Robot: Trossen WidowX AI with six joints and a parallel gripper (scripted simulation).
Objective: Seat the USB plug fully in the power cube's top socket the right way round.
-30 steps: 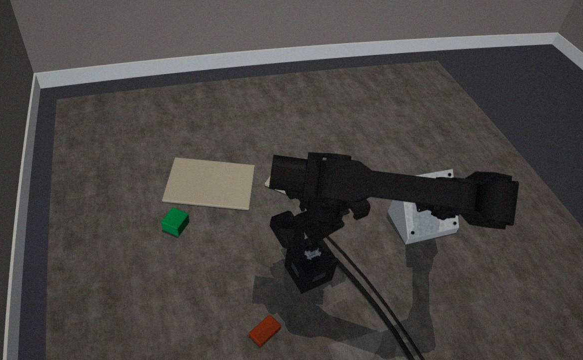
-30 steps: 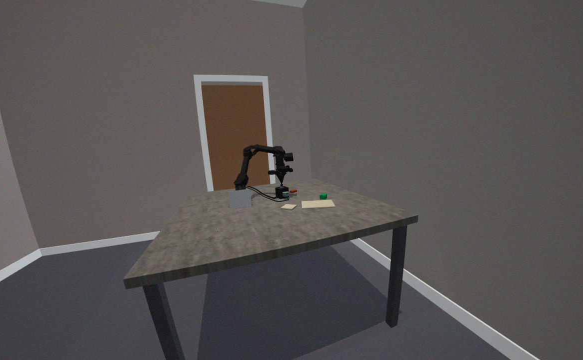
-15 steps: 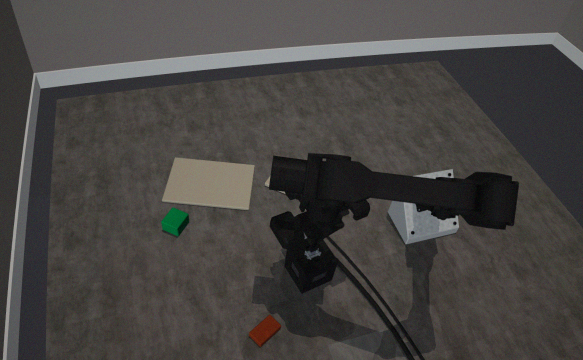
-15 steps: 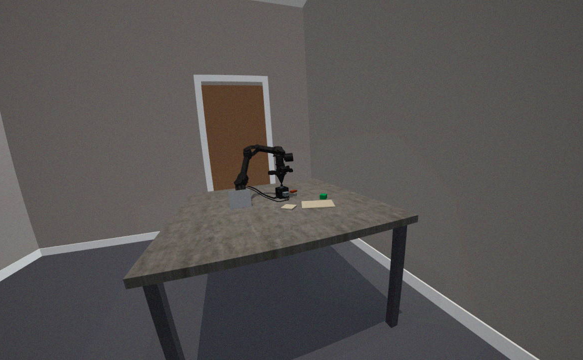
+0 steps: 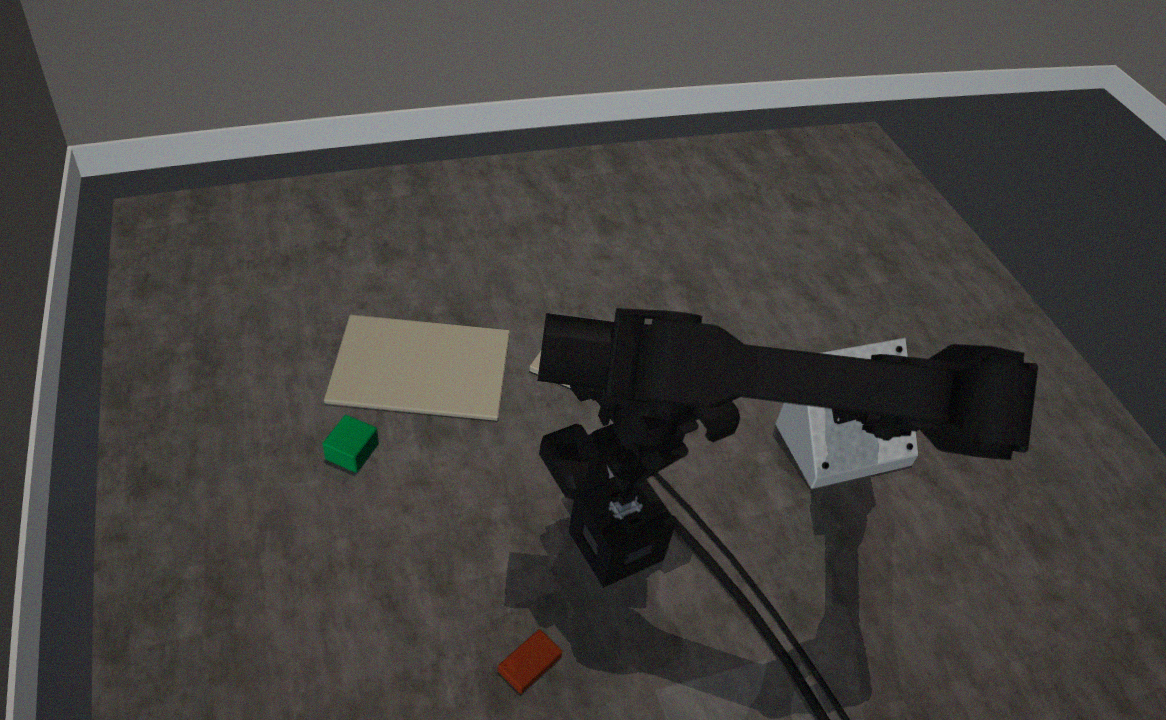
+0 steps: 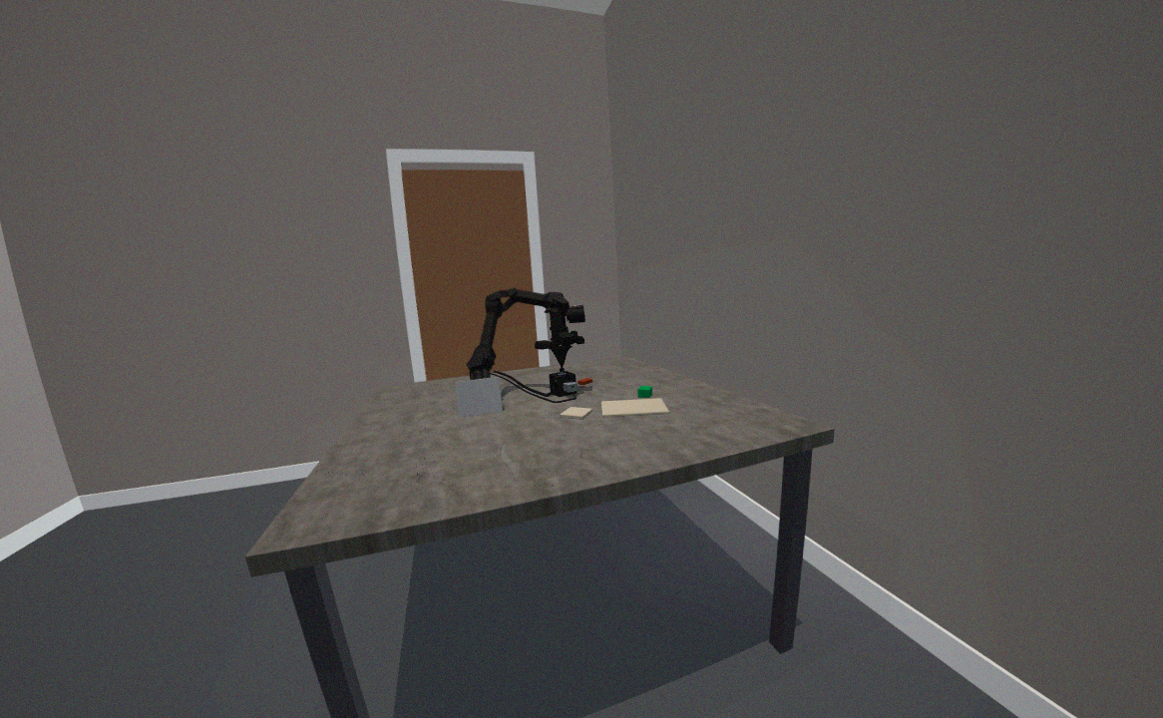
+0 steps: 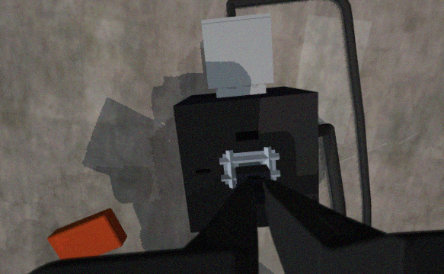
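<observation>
My gripper tip is now 2 cm above the USB plug. Also, from my gripper tip: beige tile: 26 cm to the right, 11 cm below, 4 cm behind; USB socket: 4 cm below; orange block: 13 cm ahead, 11 cm to the left, 11 cm below.
</observation>
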